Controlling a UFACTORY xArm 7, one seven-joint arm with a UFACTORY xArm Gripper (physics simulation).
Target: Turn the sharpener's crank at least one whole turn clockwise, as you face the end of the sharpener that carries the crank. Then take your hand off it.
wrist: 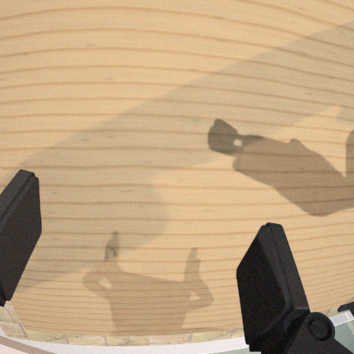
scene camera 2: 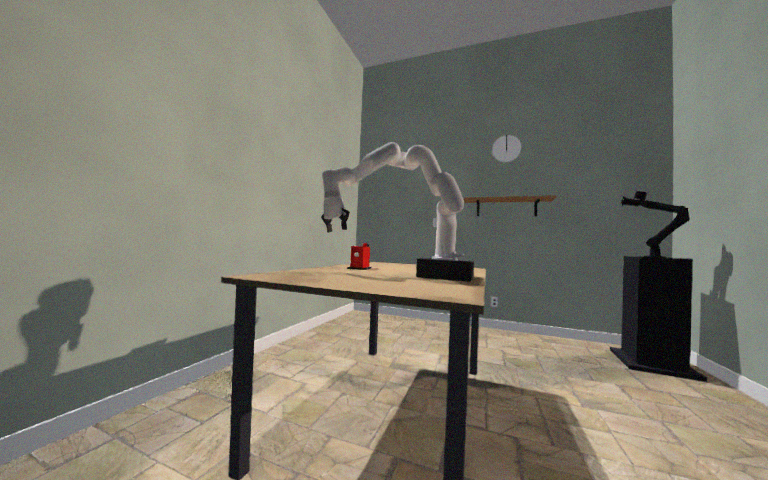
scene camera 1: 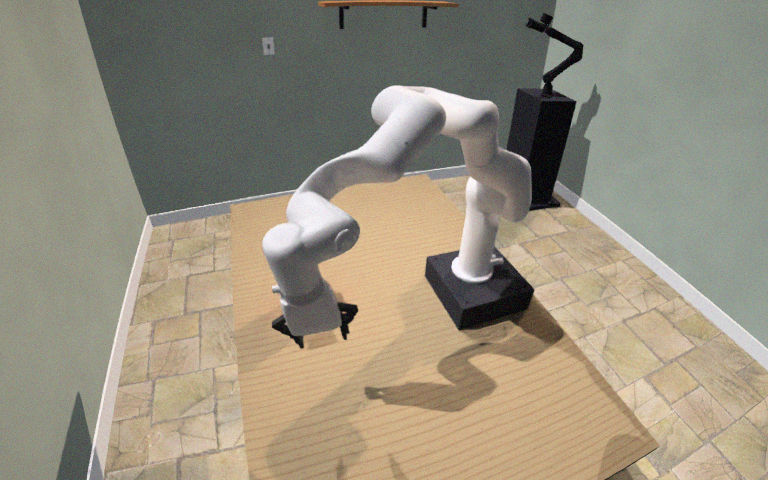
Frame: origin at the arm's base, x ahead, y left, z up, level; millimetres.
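Seen in the pictures: gripper, between the fingertips: (scene camera 2: 337, 230) (scene camera 1: 323, 338); arm's base, origin of its link: (scene camera 2: 444, 259) (scene camera 1: 472, 269).
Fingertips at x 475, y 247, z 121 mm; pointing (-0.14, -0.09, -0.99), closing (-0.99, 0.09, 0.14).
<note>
Pixels of each thing's top centre, then the offset from my fingertips to it. "*": a spot on its surface instead. Level surfaces: height alone.
- red sharpener, a spot on its surface: (scene camera 2: 360, 257) * dx -3, dy -235, dz -134 mm
- table, height of its surface: dz -202 mm
- small part, a spot on its surface: (scene camera 2: 366, 245) * dx +28, dy -358, dz -66 mm
The red sharpener (scene camera 2: 360, 257) stands upright on a dark base plate on the table (scene camera 1: 509, 407) (scene camera 2: 294, 278) (wrist: 75, 50), with a pale round spot on its face. A small part (scene camera 2: 366, 245) sticks up at its top right; it is too small to tell whether this is the crank's handle. The sharpener does not show in scene camera 1, where the arm covers part of the table, nor in the wrist view. My gripper (scene camera 1: 322, 341) (scene camera 2: 336, 228) (wrist: 145, 227) is open and empty, pointing down. In scene camera 2 it appears above and a little left of the sharpener, apart from it.
The arm's black base block (scene camera 1: 492, 300) (scene camera 2: 444, 268) stands on the table. A wall shelf (scene camera 1: 387, 4) (scene camera 2: 509, 199) hangs behind. A black pedestal (scene camera 1: 540, 135) (scene camera 2: 656, 311) with a small black jointed arm (scene camera 1: 572, 53) (scene camera 2: 673, 220) stands beyond the table. Arm shadows fall across the tabletop.
</note>
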